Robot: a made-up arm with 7 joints.
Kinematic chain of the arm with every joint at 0, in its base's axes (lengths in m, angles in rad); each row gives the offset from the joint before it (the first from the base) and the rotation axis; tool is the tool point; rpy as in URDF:
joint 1: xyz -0.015 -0.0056 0.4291 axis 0 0.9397 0.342
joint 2: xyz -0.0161 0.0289 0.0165 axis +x
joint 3: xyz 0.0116 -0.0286 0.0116 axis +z
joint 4: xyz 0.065 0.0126 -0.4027 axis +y
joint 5: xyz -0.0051 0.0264 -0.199 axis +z
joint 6: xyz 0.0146 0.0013 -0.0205 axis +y
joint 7: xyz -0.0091 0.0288 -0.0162 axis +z
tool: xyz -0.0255 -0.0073 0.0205 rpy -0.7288 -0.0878 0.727
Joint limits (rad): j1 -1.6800..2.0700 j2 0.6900..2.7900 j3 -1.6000..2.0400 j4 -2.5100..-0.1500 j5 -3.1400..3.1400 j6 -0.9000..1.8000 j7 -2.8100..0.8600
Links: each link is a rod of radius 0.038 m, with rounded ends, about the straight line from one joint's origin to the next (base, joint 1, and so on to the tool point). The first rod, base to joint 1, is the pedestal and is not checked.
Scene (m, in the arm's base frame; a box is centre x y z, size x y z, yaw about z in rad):
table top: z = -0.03
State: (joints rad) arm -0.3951 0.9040 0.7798 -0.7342 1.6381 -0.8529 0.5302
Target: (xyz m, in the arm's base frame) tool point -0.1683 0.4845 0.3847
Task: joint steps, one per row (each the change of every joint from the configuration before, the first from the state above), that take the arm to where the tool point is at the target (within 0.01 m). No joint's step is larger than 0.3 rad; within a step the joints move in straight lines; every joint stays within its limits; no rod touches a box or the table.
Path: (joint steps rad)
1: 0.2536 -0.0401 0.2976 -0.2769 -0.0006 0.0035 0.0449
2: 0.2537 -0.0401 0.2977 -0.2768 -0.0006 0.0035 0.0449
3: 0.2536 -0.0401 0.2976 -0.2769 -0.0007 0.0034 0.0449

